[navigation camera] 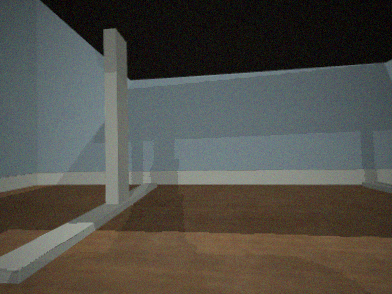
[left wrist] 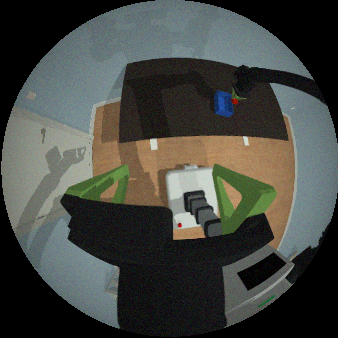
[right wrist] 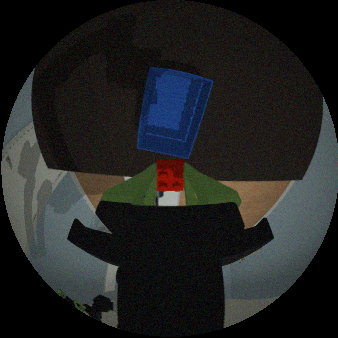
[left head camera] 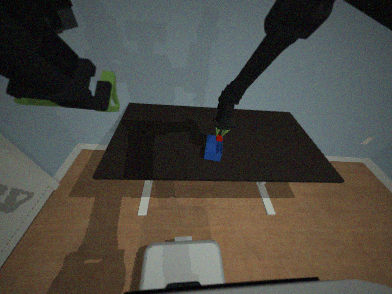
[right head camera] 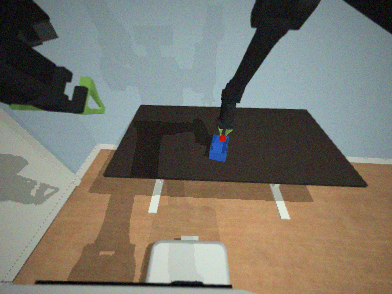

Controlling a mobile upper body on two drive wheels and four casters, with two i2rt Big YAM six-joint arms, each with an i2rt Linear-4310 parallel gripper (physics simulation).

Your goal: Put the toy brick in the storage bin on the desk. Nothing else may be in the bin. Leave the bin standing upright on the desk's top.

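Places are measured from the left arm's base along level axes (x ahead, y left, z up), in metres.
Where they show: left gripper, fingertip midpoint: [left wrist: 170, 168] [left head camera: 94, 106] [right head camera: 83, 109]; right gripper, fingertip midpoint: [left wrist: 233, 98] [right wrist: 169, 167] [left head camera: 218, 135] [right head camera: 222, 135]; left arm's base, origin of the base link: [right wrist: 100, 305].
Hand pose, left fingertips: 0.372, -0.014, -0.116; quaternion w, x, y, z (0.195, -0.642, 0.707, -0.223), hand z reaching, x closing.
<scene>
Each offset is from my left fingertips to the top centre of the thing, as dx, dy, dz. Level surfaces: height alone.
A red toy brick @(+0.333, -0.400, -0.385) [left head camera: 219, 138] [right head camera: 223, 138] [left wrist: 235, 101] [right wrist: 170, 175] is held between the green fingers of my right gripper [left head camera: 220, 135] [right head camera: 224, 134] [left wrist: 233, 98] [right wrist: 169, 167], which is shut on it. The open blue storage bin @(+0.382, -0.397, -0.499) [left head camera: 213, 148] [right head camera: 219, 148] [left wrist: 224, 104] [right wrist: 170, 107] stands upright on the dark desk @(dz -0.574) [left head camera: 280, 150] [right head camera: 295, 150] [left wrist: 175, 115] [right wrist: 260, 110]. In the head views the brick overlaps the bin's far end; in the right wrist view it shows just below the bin's near edge. How high it hangs is hard to tell. My left gripper [left wrist: 170, 168] is open and empty, away from the desk.
A light grey base part [left head camera: 182, 260] [right head camera: 189, 260] [left wrist: 175, 185] shows in front of the desk. A white desk post [navigation camera: 116, 120] rises from a floor bar in the navigation view. A pale door [left wrist: 45, 155] stands at the left, and blue walls surround the desk.
</scene>
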